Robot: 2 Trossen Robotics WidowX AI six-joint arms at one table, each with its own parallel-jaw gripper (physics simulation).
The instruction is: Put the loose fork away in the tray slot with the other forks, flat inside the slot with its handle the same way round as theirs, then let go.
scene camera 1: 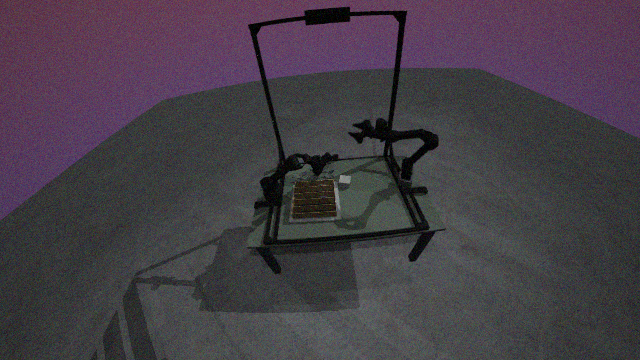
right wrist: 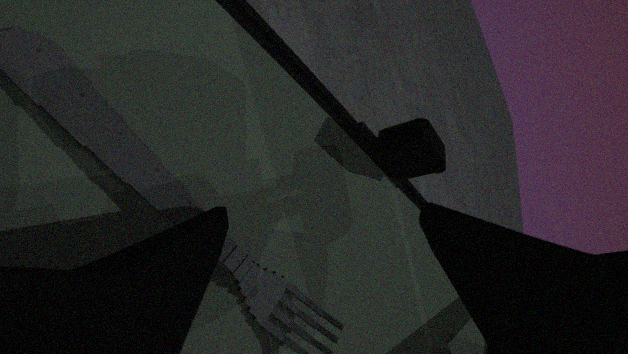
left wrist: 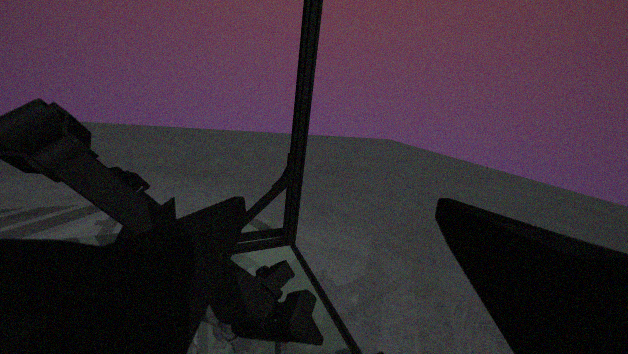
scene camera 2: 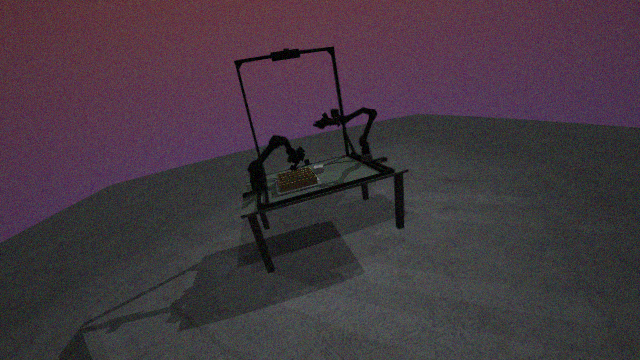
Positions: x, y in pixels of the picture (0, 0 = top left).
Labels:
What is the left gripper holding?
Nothing.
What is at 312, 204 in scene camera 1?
A cutlery tray.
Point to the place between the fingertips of the right gripper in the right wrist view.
325, 214

